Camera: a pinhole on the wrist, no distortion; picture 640 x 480 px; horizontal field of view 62.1 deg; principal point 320.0 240.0 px. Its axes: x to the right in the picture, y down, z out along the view. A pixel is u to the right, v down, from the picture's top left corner.
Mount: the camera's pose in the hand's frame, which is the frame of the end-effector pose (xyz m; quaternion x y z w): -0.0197 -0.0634 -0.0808 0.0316 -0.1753 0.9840 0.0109
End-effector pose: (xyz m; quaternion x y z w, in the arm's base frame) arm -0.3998 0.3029 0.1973 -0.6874 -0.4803 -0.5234 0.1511
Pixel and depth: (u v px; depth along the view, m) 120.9 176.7 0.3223
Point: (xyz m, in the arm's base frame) -0.3856 0.5934 0.1685
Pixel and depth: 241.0 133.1 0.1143
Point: -0.4476 0.3689 0.1639
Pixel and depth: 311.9 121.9 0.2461
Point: -0.3827 0.4705 0.1004
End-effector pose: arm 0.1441 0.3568 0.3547 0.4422 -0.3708 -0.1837 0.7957
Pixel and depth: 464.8 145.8 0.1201
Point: 0.0868 0.3153 0.2783
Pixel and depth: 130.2 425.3 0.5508
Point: 0.0248 -0.2068 0.1939
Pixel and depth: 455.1 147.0 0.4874
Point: -0.2352 0.1103 0.3183
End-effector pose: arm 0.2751 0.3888 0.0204 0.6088 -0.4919 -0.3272 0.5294
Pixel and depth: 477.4 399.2 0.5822
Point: -0.0488 0.3901 -0.5055
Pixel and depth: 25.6 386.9 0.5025
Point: 0.1565 0.0005 -0.3758
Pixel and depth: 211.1 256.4 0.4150
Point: 0.0836 0.1988 -0.2482
